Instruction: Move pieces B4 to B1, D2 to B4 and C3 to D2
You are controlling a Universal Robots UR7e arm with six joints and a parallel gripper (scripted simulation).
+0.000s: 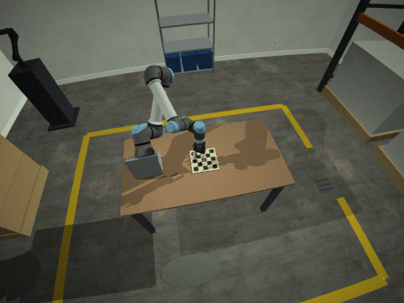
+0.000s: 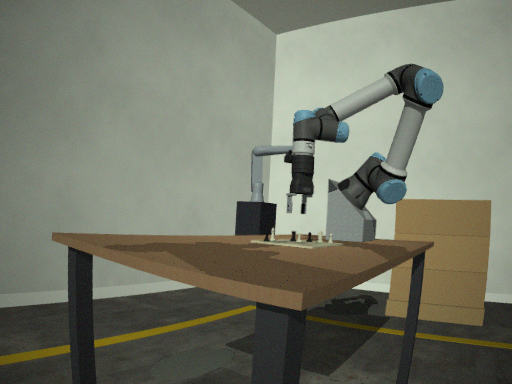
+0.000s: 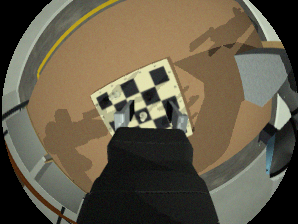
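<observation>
Now: the black piece 90 mm below my hand. The rest, counted from my hand: white piece (90 mm below, 80 mm to the left, 30 mm behind); chessboard (110 mm below, 40 mm to the left, 40 mm ahead).
</observation>
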